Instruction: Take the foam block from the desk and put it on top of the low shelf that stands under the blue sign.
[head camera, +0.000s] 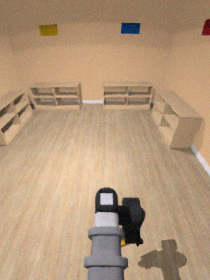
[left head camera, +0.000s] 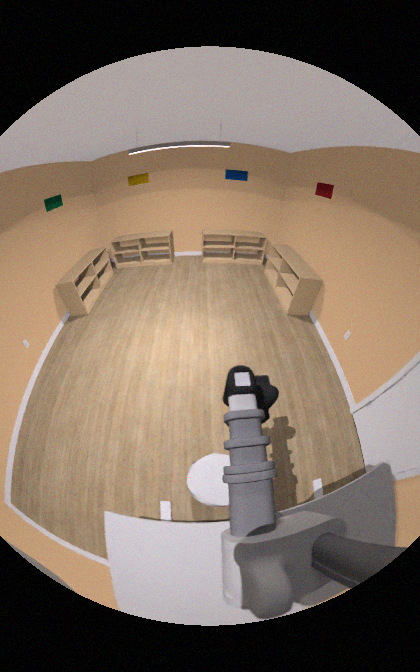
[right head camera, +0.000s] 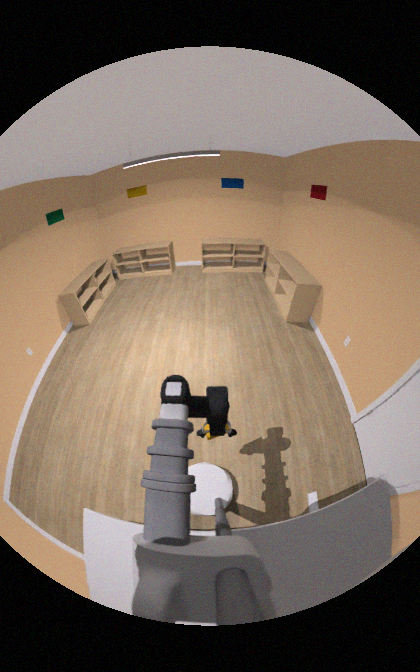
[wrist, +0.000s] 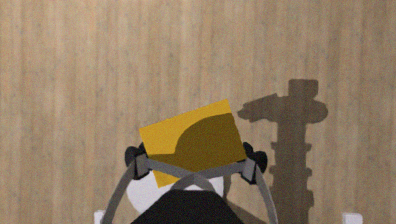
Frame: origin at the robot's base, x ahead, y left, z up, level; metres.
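Seen in the pictures: gripper, between the fingertips: (head camera: 125, 243) (wrist: 195, 154).
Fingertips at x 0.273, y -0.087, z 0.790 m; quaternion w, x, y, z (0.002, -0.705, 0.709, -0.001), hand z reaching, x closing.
A point is followed by its place in that frame.
The yellow foam block (wrist: 205, 132) @[x 0.304, y -0.096, z 0.837 m] (right head camera: 210, 436) is held between the fingertips of my gripper (wrist: 195, 154) @[x 0.273, y -0.087, z 0.790 m] (right head camera: 216, 432), which is shut on it, high above the floor. The block is turned a little in the grip. A small part of it shows below the wrist in the head camera. The low shelf (head camera: 127, 84) @[x 3.487, y -0.488, z 0.582 m] (left head camera: 234, 233) (right head camera: 233, 242) under the blue sign (head camera: 130, 28) @[x 3.802, y -0.502, z 1.720 m] (left head camera: 236, 175) (right head camera: 232, 183) stands far ahead at the back wall, right of centre. The desk (left head camera: 150, 560) (right head camera: 107, 555) shows at the bottom of both side head views.
A similar shelf (head camera: 56, 84) @[x 3.537, y 1.260, z 0.582 m] stands under the yellow sign (head camera: 49, 30) @[x 3.798, y 1.287, z 1.715 m], left of the blue sign's shelf. Another shelf (head camera: 186, 134) @[x 1.870, y -1.295, z 0.264 m] (right head camera: 304, 300) runs along the right wall, close to the blue sign's shelf. One more (left head camera: 73, 299) stands along the left wall. Wooden floor lies between.
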